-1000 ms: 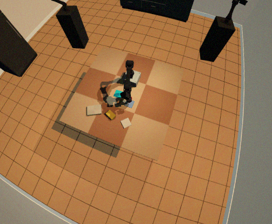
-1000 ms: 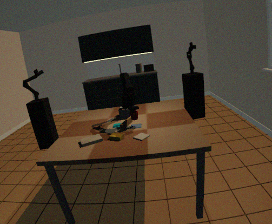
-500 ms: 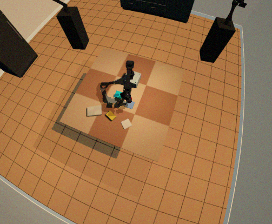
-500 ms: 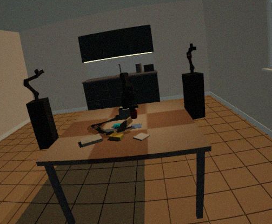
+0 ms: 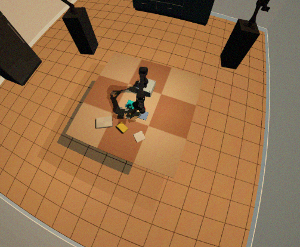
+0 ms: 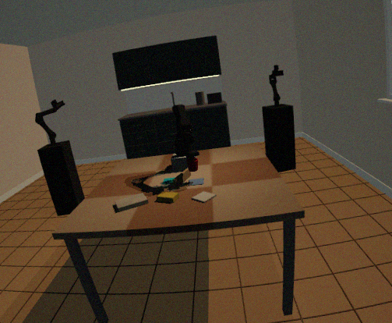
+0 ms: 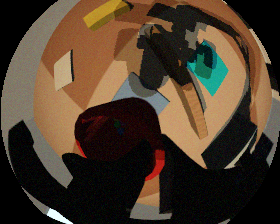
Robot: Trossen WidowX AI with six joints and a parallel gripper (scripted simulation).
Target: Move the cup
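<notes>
Right now my gripper tip is 7 cm past the teal pad, 15 cm to the left of it and 13 cm above it. Also, from my gripper tip: pale blue pad (3 cm ahead, 2 cm to the left, 13 cm below); red cup (3 cm ahead, 1 cm to the left); wooden bar (2 cm behind, 7 cm to the right, 10 cm below).
</notes>
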